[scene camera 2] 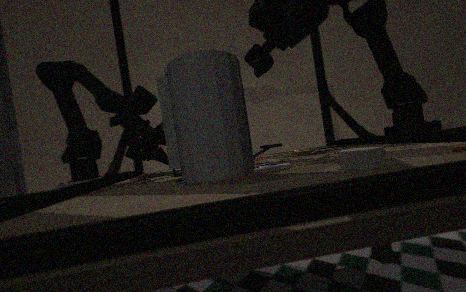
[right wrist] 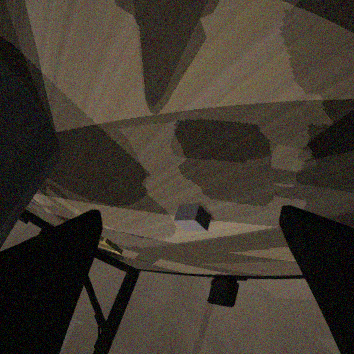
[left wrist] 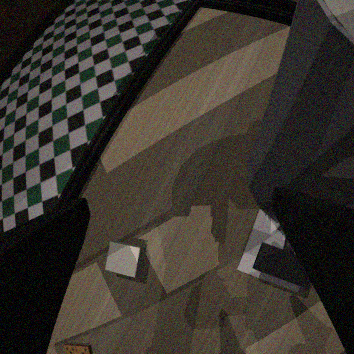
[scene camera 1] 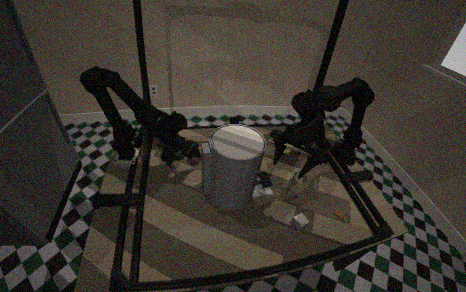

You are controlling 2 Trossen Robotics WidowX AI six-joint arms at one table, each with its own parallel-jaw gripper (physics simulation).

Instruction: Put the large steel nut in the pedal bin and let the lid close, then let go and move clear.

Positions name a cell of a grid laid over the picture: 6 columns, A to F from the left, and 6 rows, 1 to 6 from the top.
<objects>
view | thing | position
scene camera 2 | left gripper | D2
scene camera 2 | right gripper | C4
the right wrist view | right gripper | D4
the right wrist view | steel nut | D4
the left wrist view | left gripper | D4
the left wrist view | bin pedal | E5
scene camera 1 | left gripper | D4
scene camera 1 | pale bin lid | D3
</objects>
